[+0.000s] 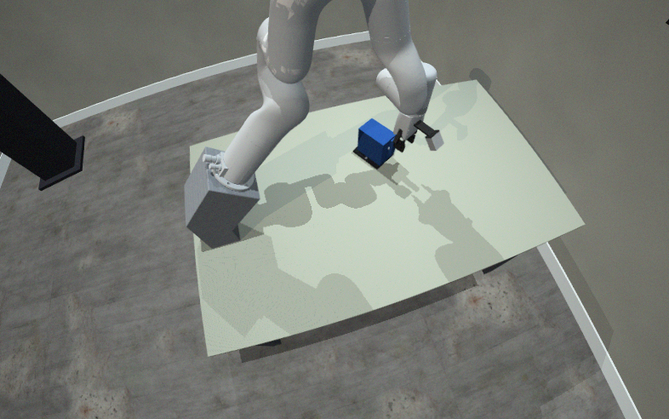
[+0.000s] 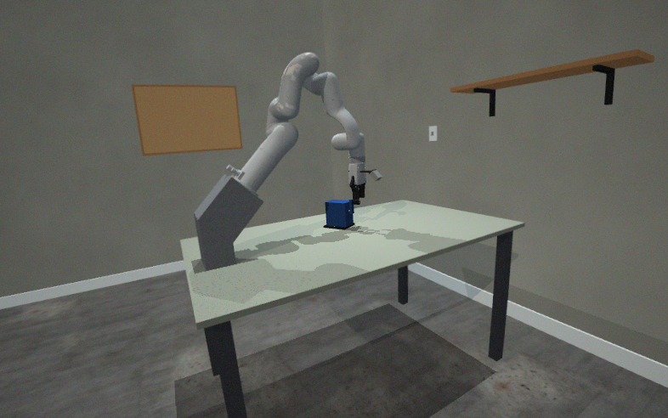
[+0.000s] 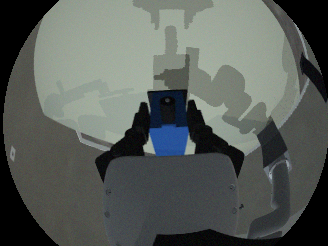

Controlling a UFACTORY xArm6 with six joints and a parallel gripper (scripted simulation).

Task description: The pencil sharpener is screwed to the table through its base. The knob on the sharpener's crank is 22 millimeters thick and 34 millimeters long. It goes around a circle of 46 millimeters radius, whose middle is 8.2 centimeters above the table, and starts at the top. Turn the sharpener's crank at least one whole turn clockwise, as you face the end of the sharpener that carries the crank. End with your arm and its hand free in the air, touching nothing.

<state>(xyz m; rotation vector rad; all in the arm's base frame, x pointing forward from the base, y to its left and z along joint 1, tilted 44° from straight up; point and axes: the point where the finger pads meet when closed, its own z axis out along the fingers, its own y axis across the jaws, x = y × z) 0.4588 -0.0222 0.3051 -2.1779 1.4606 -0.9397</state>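
Right now the crank knob is 4 cm below my hand, 2 cm to the left of it and 1 cm behind it.
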